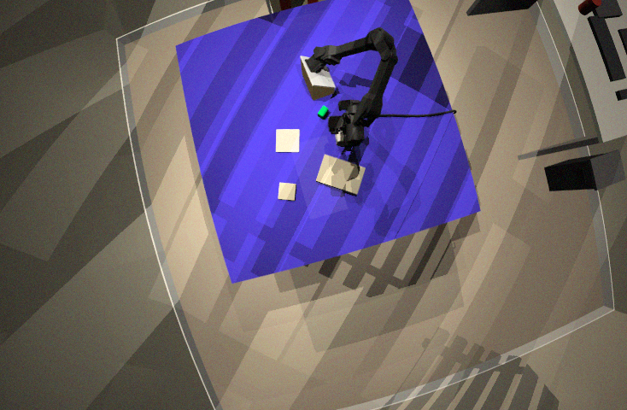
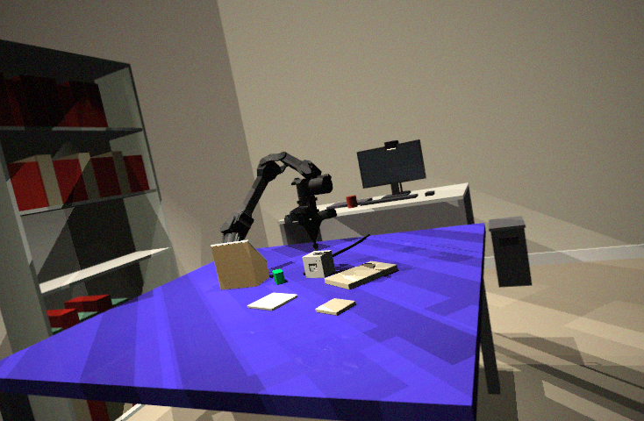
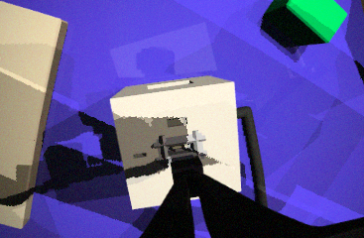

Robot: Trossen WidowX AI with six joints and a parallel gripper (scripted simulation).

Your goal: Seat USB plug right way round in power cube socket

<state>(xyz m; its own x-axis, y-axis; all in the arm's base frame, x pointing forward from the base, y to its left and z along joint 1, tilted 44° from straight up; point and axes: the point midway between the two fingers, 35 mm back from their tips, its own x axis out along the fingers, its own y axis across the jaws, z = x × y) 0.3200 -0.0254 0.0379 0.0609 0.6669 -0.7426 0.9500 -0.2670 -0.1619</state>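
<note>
Now: the dark USB plug 20 mm below my gripper tip. From my gripper tip the other things lie so: large flat tan board 160 mm ahead, 90 mm to the right, 120 mm below; small green block 140 mm behind, 40 mm to the right, 100 mm below; USB socket 50 mm below.
</note>
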